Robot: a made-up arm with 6 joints.
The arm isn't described. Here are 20 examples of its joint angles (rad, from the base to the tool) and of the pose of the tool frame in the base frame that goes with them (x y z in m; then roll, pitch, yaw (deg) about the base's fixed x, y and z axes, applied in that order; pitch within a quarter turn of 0, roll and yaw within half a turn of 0).
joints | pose
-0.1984 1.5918 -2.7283 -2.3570 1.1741 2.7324 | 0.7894 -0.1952 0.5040 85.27 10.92 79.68
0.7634 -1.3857 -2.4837 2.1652 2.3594 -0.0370 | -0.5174 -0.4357 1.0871 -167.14 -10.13 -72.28
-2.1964 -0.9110 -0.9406 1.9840 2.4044 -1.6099 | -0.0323 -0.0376 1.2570 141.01 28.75 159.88
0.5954 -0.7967 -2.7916 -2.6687 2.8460 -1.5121 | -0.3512 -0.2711 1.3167 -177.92 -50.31 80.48
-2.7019 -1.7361 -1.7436 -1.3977 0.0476 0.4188 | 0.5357 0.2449 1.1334 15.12 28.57 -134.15
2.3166 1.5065 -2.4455 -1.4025 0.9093 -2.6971 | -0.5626 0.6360 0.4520 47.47 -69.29 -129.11
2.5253 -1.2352 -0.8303 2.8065 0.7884 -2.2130 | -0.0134 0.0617 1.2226 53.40 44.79 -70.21
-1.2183 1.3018 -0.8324 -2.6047 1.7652 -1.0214 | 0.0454 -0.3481 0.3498 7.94 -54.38 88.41
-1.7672 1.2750 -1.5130 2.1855 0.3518 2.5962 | -0.2222 -0.5399 0.3527 -172.45 -19.12 94.44
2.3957 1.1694 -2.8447 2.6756 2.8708 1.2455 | -0.5348 0.5259 0.9500 23.29 -35.00 128.76
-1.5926 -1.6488 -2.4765 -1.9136 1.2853 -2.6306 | -0.0624 0.8103 0.9810 -136.43 33.96 -10.60
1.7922 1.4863 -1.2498 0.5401 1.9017 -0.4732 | -0.1110 0.3834 0.2985 -28.09 4.86 105.02
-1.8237 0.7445 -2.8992 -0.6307 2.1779 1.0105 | -0.2410 -0.6064 1.1629 173.74 -26.45 -66.29
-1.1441 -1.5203 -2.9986 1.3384 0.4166 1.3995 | -0.4261 0.7373 0.8458 120.63 29.93 -133.84
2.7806 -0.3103 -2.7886 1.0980 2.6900 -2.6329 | 0.0016 -0.0217 1.4723 -131.73 -33.15 94.74
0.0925 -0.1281 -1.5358 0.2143 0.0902 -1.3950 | 0.4429 0.0214 1.3267 -175.56 41.99 175.17
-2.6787 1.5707 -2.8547 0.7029 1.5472 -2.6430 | -0.7645 -0.3510 0.5521 173.79 -11.42 105.63
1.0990 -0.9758 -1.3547 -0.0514 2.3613 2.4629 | -0.0130 -0.0011 1.2874 -162.98 -47.12 22.78
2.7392 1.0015 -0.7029 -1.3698 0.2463 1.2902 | -0.3639 0.1346 0.4494 -130.70 -35.27 -115.28
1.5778 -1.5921 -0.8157 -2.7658 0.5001 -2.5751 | -0.0024 -0.1104 1.1675 26.48 29.46 -136.01
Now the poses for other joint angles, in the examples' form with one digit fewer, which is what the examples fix.
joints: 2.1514 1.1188 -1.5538 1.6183 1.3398 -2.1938
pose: -0.392 0.586 0.473 104.6 -20.8 -18.4
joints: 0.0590 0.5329 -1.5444 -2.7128 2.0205 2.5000
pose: 0.677 -0.010 0.940 46.9 35.7 51.9
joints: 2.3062 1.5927 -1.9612 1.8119 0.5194 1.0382
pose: -0.411 0.548 0.253 -115.7 -26.0 47.5
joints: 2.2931 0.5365 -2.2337 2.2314 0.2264 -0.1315
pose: -0.443 0.613 1.131 1.4 -25.8 -24.4
